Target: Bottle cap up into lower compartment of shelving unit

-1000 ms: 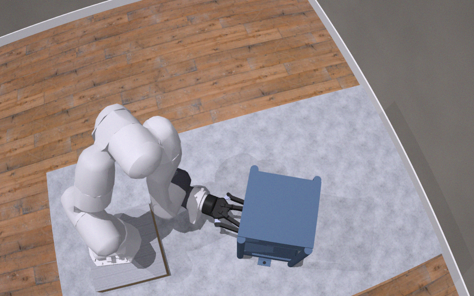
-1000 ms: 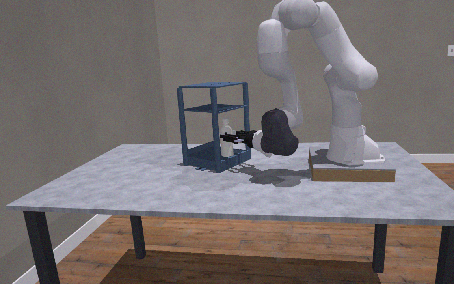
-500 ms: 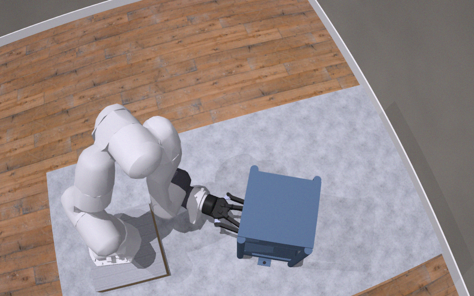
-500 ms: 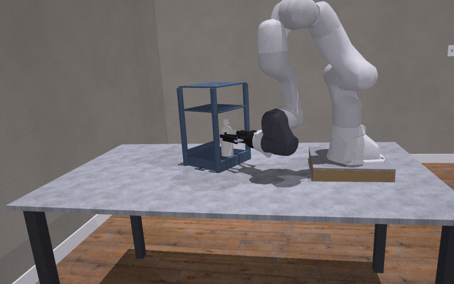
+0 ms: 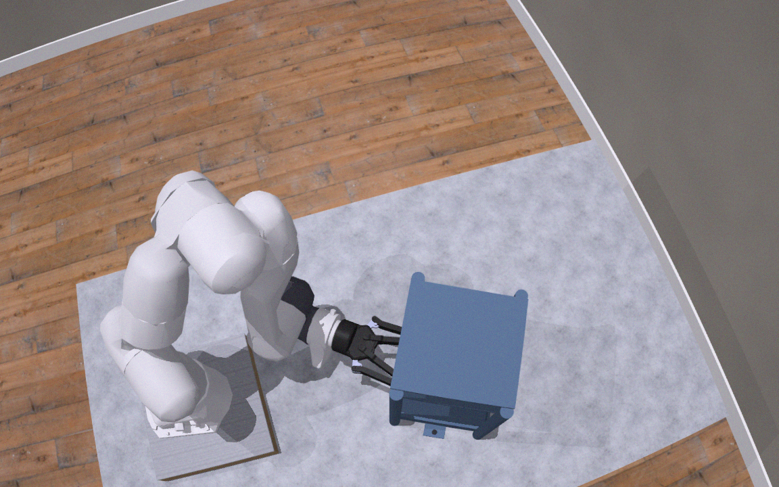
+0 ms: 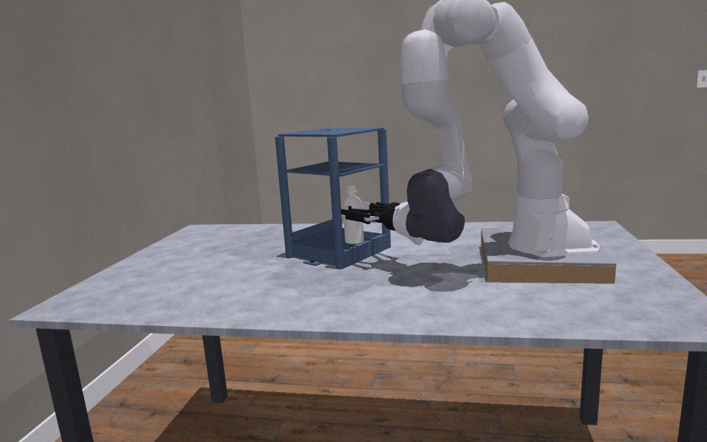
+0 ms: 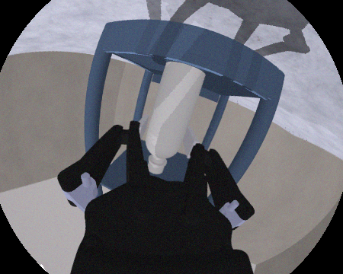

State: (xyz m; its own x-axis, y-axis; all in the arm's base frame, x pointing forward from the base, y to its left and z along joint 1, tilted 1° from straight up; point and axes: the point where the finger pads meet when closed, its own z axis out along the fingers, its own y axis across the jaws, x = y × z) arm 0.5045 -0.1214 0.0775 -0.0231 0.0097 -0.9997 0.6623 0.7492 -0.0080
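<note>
Right now my hand is 10 mm below the white bottle. Also, from my hand: blue shelving unit (50 mm ahead, 40 mm above, 30 mm to the right).
</note>
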